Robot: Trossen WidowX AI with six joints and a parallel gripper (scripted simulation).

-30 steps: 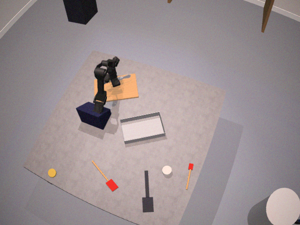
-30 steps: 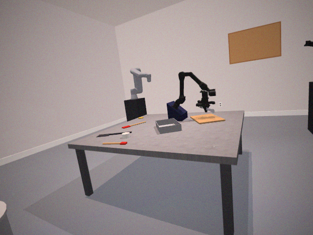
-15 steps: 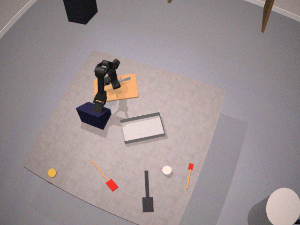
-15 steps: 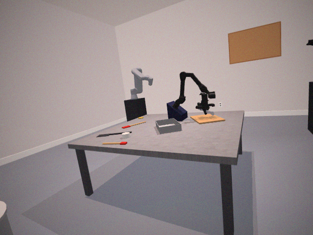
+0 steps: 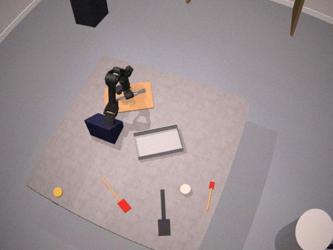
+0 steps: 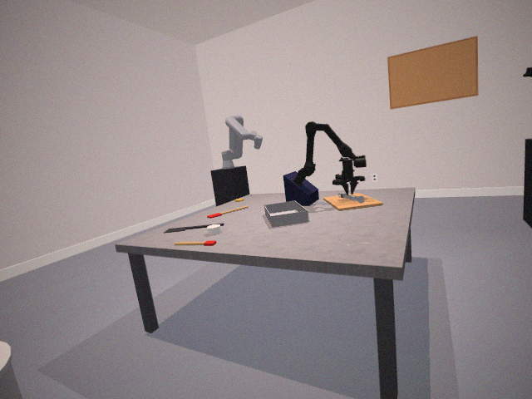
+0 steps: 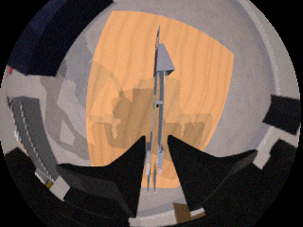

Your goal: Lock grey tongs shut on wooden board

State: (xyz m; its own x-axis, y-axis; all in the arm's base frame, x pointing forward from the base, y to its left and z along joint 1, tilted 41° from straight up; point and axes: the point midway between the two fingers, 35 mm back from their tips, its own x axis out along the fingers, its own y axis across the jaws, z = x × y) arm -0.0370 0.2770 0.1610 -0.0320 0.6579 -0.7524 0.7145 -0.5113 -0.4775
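The wooden board is 40 mm below my gripper tip. Round my gripper tip: white disc (660 mm ahead, 500 mm to the right, 30 mm below); grey roasting tin (360 mm ahead, 260 mm to the right, 20 mm below); red spatula (290 mm ahead, 720 mm to the right, 40 mm below).
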